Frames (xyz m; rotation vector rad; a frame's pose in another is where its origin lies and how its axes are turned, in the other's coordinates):
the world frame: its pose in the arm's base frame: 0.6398 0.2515 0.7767 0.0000 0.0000 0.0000
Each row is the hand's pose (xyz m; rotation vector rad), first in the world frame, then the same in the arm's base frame.
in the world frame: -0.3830 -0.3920 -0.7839 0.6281 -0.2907 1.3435
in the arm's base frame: 0.2568 -0.1405 -0.0072 0.6281 -0.2907 1.3435
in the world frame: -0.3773 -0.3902 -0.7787 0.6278 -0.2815 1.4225
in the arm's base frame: 0.2625 -0.1387 -0.0020 0.6278 -0.2815 1.4225
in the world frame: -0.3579 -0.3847 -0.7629 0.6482 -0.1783 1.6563
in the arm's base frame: 0.2819 -0.1332 0.0138 0.6482 -0.1783 1.6563
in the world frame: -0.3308 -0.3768 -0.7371 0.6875 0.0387 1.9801
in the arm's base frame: 0.3090 -0.1253 0.0396 0.6875 0.0387 1.9801
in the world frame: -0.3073 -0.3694 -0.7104 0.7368 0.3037 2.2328
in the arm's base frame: 0.3325 -0.1179 0.0663 0.7368 0.3037 2.2328
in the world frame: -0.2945 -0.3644 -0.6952 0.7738 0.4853 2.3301
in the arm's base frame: 0.3453 -0.1129 0.0815 0.7738 0.4853 2.3301
